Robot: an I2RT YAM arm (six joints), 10 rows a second.
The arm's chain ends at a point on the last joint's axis. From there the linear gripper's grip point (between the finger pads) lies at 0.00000 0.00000 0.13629 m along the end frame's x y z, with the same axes.
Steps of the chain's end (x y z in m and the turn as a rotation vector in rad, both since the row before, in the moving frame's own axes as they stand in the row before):
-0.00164, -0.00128, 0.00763, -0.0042, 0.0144, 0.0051
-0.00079, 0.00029, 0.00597, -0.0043, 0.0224, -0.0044
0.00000, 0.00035, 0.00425, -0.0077, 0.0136, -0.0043
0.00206, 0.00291, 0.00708, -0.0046, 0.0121, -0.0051
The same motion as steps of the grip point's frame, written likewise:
0.00032, -0.00070, 0.00761, -0.0042, 0.0144, 0.0051
0.00226, 0.00087, 0.00593, -0.0043, 0.0224, -0.0044
0.00186, 0.00140, 0.00423, -0.0077, 0.0136, -0.0043
0.00371, 0.00353, 0.00707, -0.0046, 0.0121, -0.0051

